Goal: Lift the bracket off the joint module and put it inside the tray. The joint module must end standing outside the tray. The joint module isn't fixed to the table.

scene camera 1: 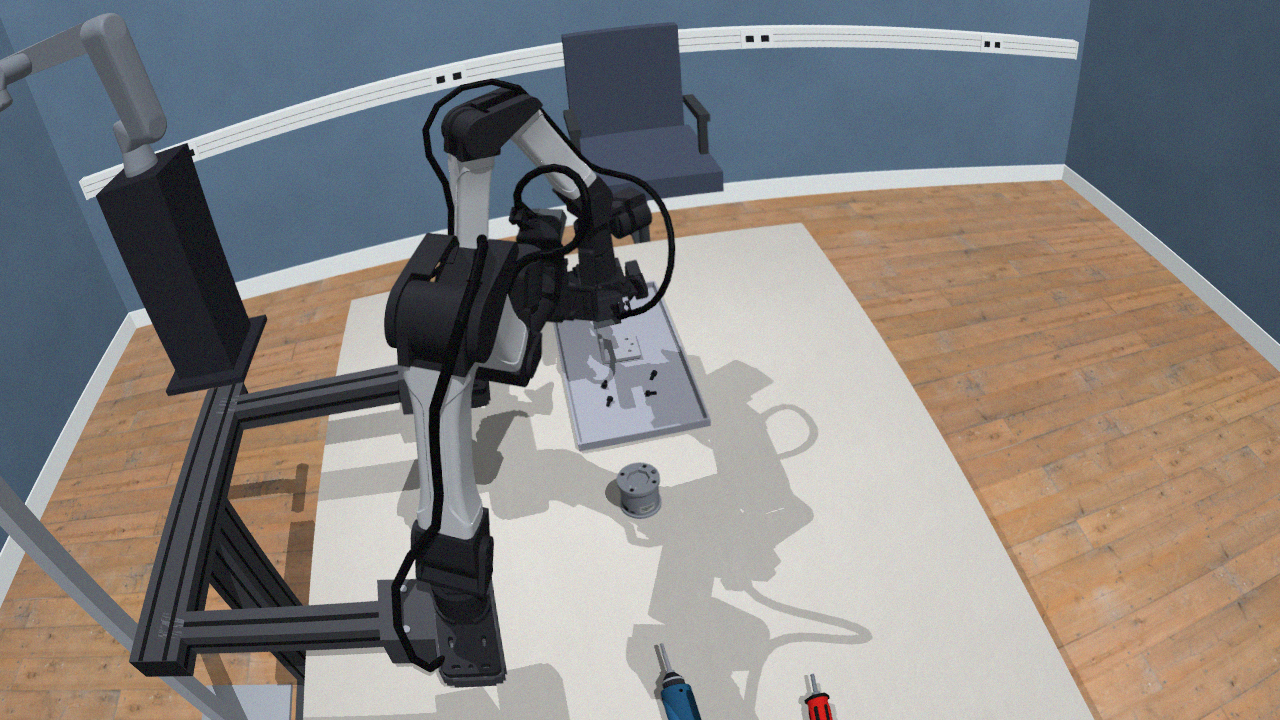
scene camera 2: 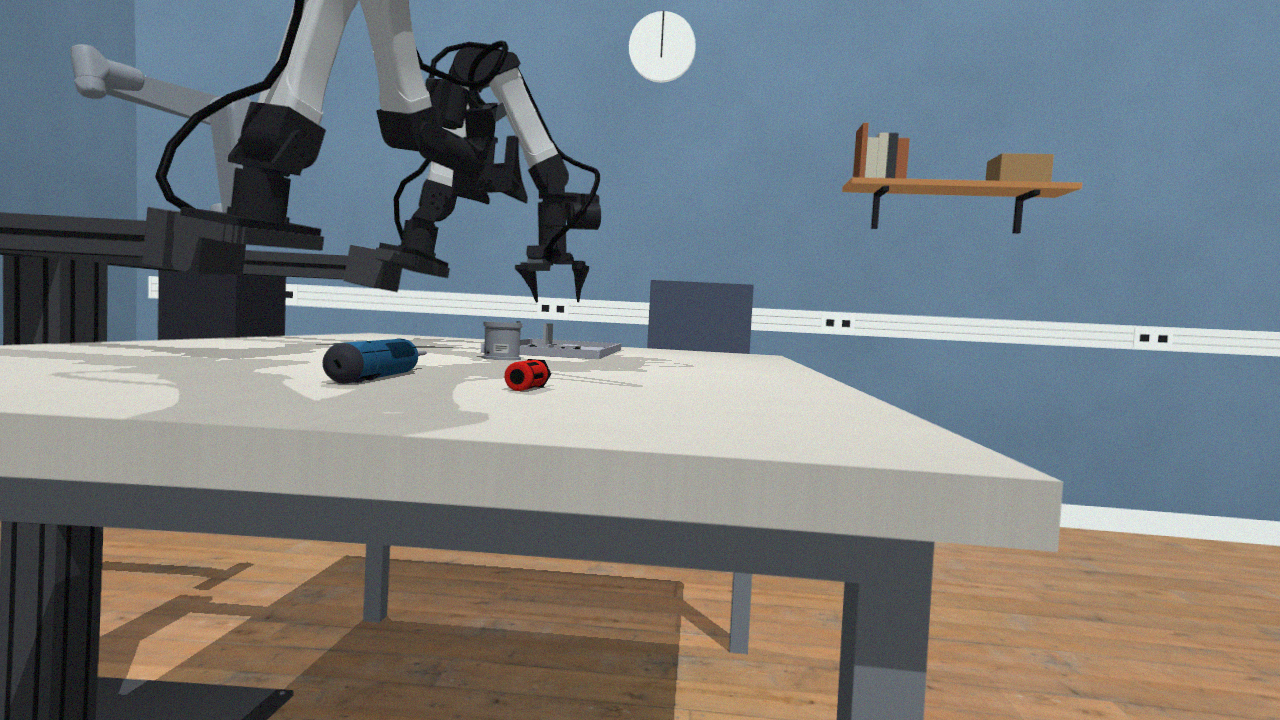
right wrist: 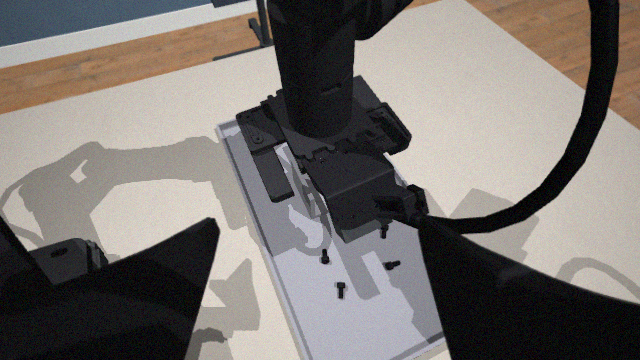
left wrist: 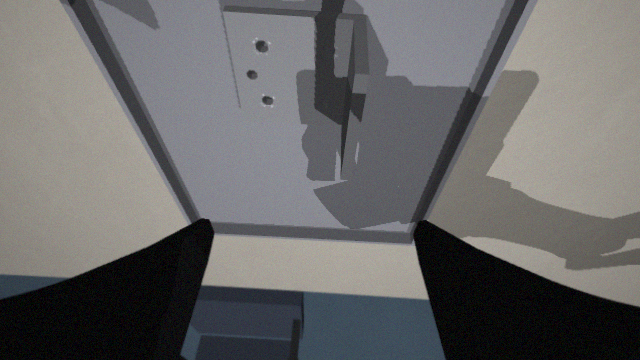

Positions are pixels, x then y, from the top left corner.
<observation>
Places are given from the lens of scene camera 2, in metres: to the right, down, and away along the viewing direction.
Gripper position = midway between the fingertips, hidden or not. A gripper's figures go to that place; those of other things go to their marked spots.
left gripper (scene camera 2: 557,302): -0.18, -0.12, 1.59
right gripper (scene camera 2: 507,200): -0.25, -0.30, 1.40
tray (scene camera 2: 589,350): -0.09, -0.02, 1.34
joint module (scene camera 2: 502,339): -0.22, -0.03, 1.19
blue screwdriver (scene camera 2: 348,362): -0.28, 0.00, 0.71
The marked spots on the joint module and the blue screwdriver are 0.49 m apart.
</observation>
